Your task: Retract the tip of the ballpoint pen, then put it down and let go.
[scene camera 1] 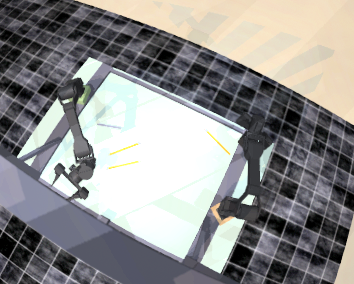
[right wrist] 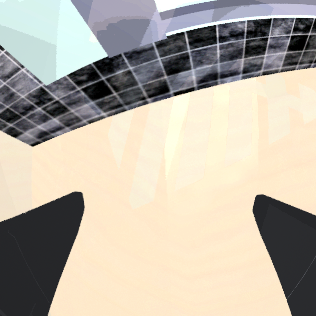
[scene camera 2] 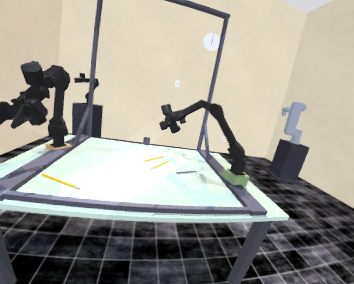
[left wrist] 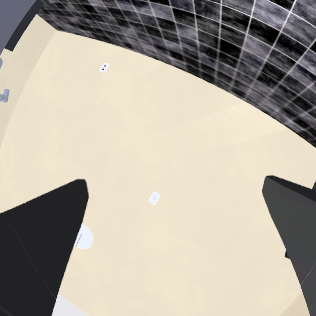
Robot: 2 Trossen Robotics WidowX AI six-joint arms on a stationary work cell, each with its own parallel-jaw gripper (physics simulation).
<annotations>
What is the right gripper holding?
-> Nothing.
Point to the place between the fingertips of the right gripper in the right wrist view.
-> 171, 203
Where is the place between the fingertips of the left gripper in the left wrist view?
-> At 178, 187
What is the left gripper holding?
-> Nothing.
</annotations>
